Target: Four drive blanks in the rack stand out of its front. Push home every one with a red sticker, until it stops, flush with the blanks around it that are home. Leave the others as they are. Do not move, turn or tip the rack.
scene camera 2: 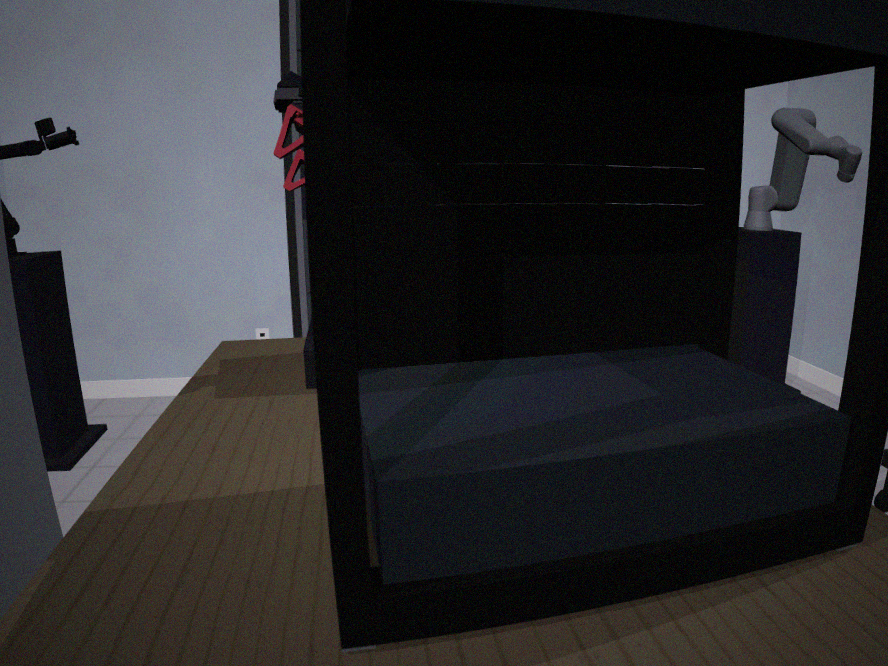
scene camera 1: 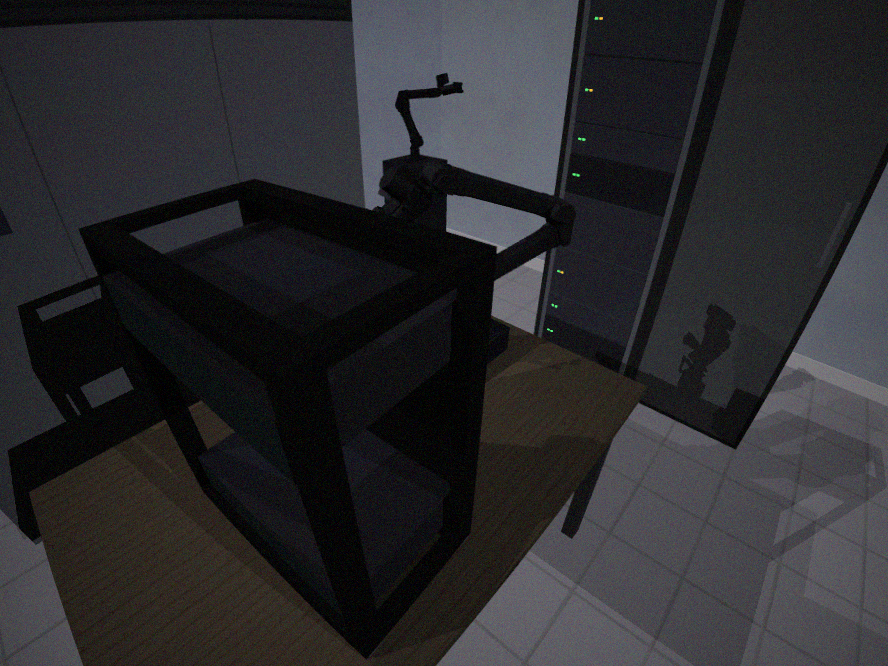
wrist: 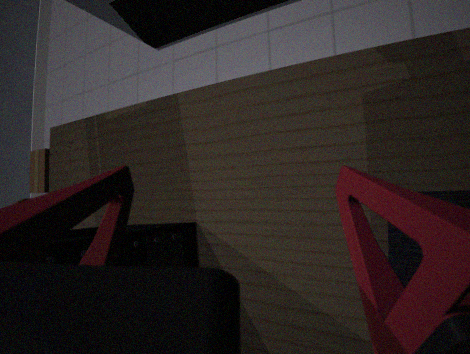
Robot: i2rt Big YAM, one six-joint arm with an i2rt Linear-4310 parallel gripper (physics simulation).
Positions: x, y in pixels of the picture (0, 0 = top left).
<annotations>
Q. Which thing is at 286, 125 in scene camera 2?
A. The gripper.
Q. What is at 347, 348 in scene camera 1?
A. A black rack.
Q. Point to a black rack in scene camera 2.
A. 535, 399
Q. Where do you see a black rack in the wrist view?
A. At 170, 244
</annotations>
